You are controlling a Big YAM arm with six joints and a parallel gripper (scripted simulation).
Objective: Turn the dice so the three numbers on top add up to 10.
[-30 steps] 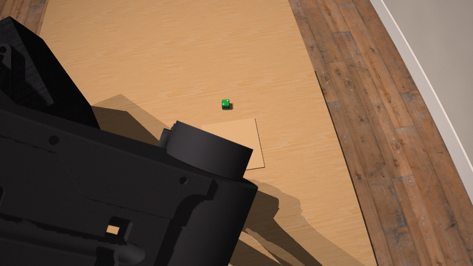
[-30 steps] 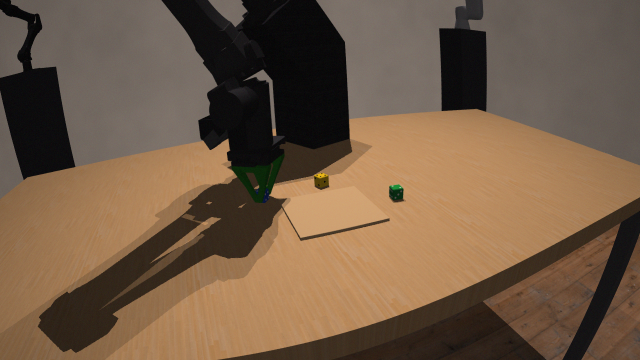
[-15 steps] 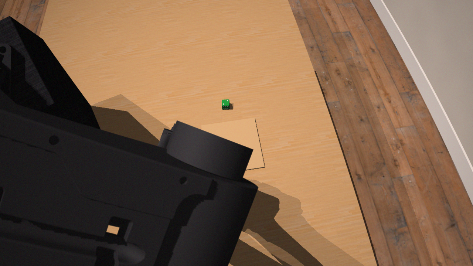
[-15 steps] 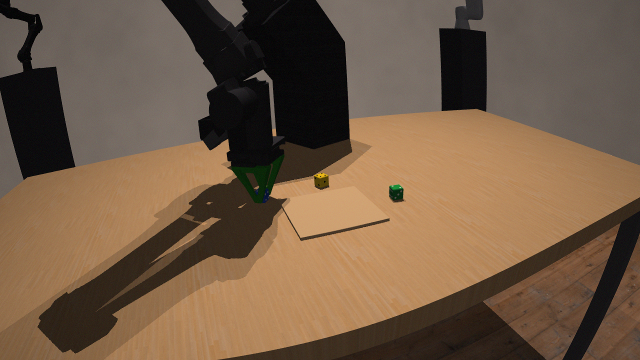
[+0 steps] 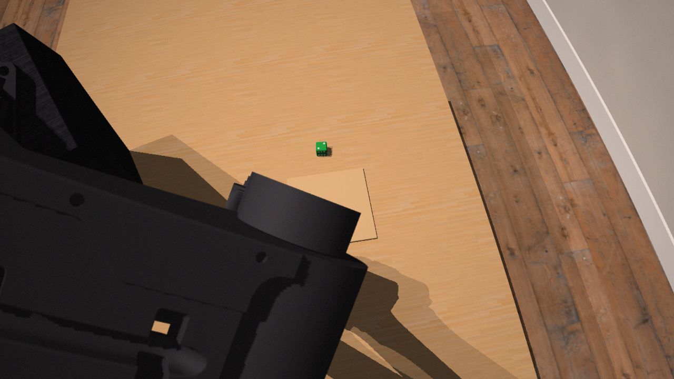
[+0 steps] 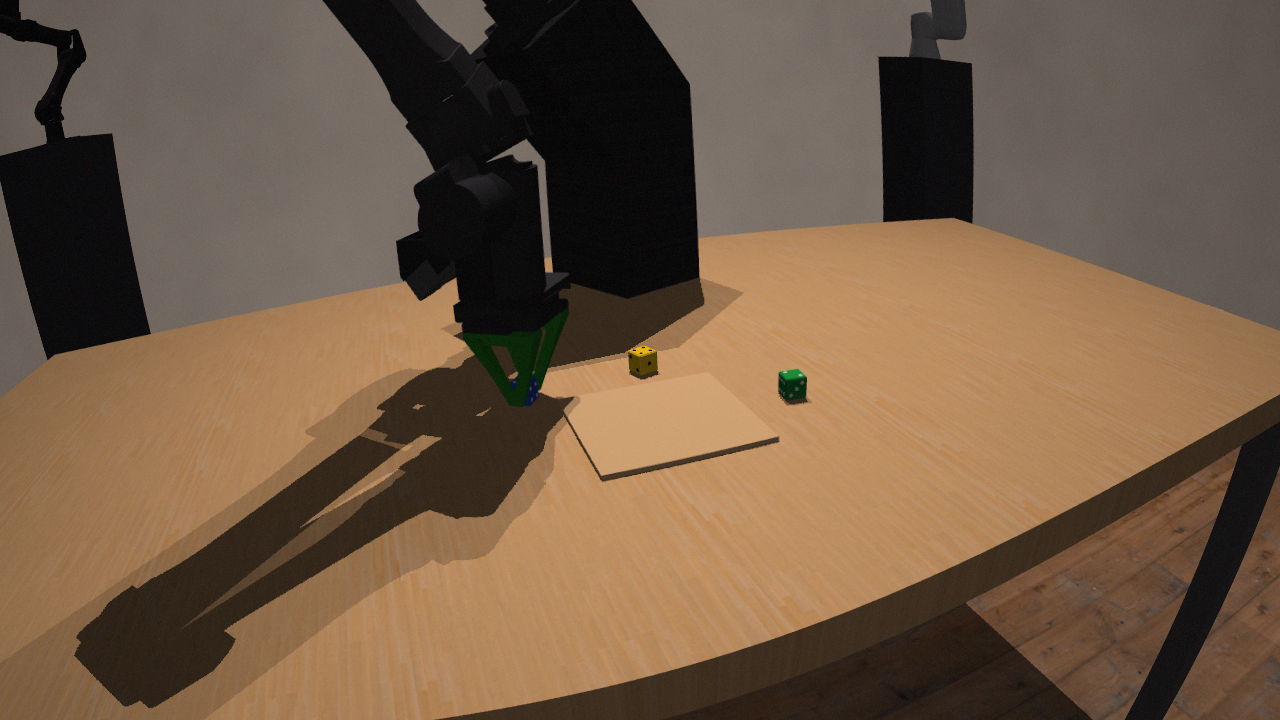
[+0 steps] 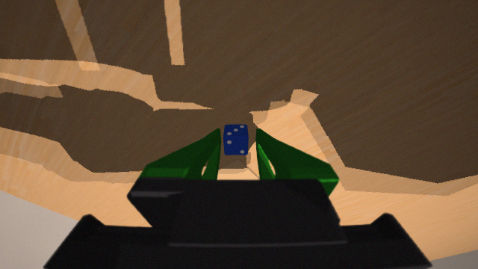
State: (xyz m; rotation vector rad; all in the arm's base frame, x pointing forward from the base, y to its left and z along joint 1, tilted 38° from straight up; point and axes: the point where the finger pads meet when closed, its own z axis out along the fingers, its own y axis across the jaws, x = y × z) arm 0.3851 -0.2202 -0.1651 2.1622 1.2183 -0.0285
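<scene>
Now: hand right at the blue die. Round my hand: green die 21 cm to the left, 9 cm ahead; tan mat 9 cm to the left, 9 cm ahead, 1 cm below; yellow die 12 cm to the left, 2 cm behind.
</scene>
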